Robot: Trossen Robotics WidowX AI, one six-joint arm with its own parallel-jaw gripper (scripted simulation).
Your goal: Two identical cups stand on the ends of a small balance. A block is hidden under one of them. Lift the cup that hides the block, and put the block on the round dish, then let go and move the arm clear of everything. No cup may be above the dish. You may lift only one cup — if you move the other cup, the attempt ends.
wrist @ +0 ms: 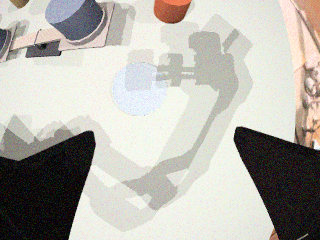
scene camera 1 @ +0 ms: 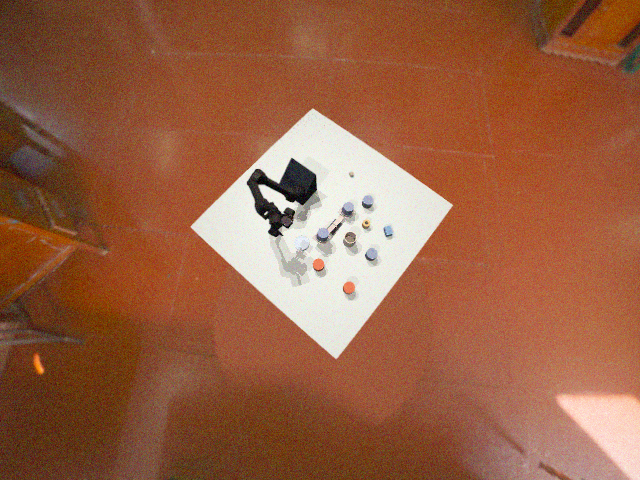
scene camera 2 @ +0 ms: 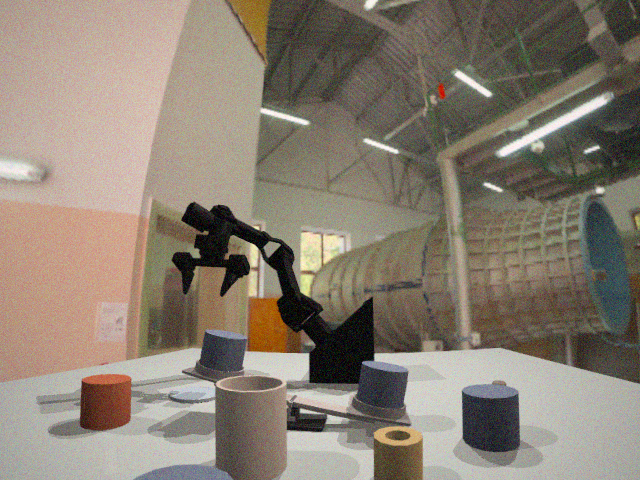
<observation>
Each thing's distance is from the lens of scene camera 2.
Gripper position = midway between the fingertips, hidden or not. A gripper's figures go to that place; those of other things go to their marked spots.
my gripper (scene camera 2: pixel 202 294): 0.73 m
cup (scene camera 2: pixel 222 350): 0.49 m
</observation>
